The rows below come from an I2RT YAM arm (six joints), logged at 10 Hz.
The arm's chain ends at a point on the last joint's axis. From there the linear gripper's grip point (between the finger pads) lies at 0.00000 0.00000 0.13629 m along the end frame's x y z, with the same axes.
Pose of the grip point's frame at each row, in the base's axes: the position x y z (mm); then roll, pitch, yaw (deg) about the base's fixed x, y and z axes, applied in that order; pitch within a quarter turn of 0, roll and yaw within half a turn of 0:
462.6 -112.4 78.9 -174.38 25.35 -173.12
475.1 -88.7 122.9 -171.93 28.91 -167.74
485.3 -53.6 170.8 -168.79 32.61 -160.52
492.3 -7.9 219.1 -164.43 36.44 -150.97
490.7 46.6 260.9 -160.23 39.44 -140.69
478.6 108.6 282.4 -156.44 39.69 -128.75
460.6 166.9 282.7 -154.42 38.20 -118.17
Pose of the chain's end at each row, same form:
403.3 -106.1 201.5 -174.38 25.35 -173.12
407.3 -83.9 241.0 -171.93 28.91 -167.74
408.5 -52.6 283.4 -168.79 32.61 -160.52
406.4 -13.8 324.7 -164.43 36.44 -150.97
398.5 30.7 360.0 -160.23 39.44 -140.69
386.2 80.5 378.5 -156.44 39.69 -128.75
372.8 127.7 379.3 -154.42 38.20 -118.17

